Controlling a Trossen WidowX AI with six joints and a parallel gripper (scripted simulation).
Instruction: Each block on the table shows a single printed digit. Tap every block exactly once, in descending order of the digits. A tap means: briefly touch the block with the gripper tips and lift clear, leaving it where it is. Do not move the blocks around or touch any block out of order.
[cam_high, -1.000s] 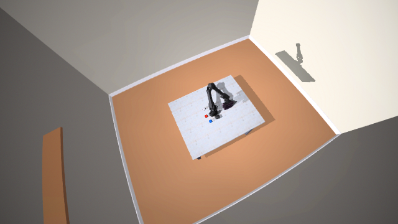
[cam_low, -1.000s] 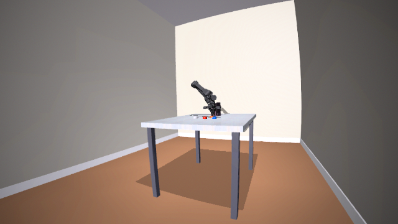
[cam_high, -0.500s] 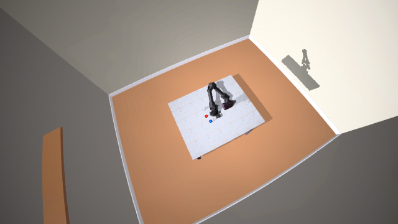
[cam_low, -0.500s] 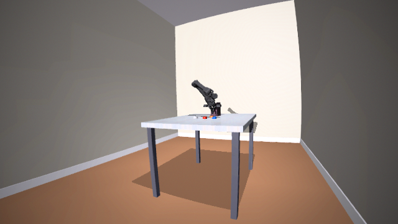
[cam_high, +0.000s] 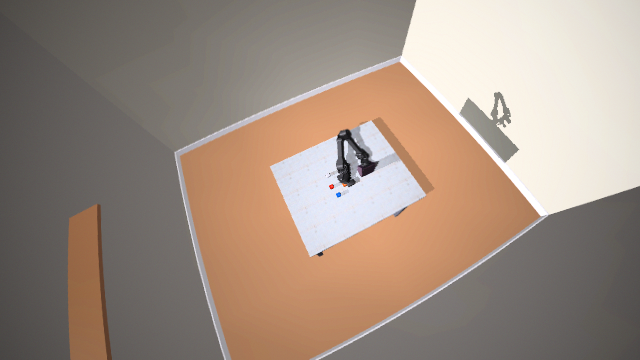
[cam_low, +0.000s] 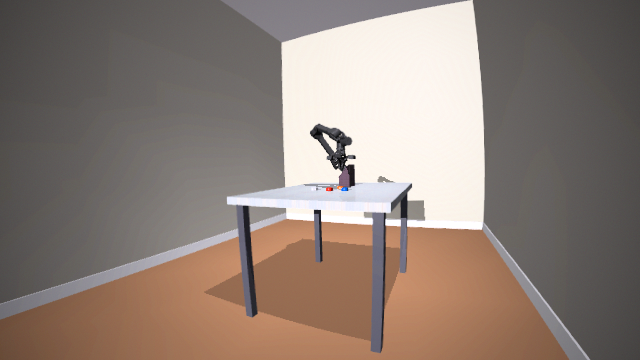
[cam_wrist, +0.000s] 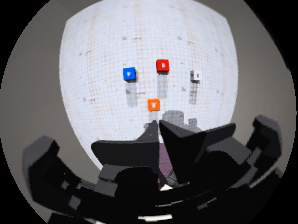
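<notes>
The blue block is 9 cm ahead of my gripper tip, 7 cm to the left of it and 11 cm below it. Also, from my gripper tip: orange block 1 cm to the right, 11 cm below; red block 12 cm ahead, 3 cm to the right, 11 cm below; white block 11 cm ahead, 14 cm to the right, 11 cm below.
</notes>
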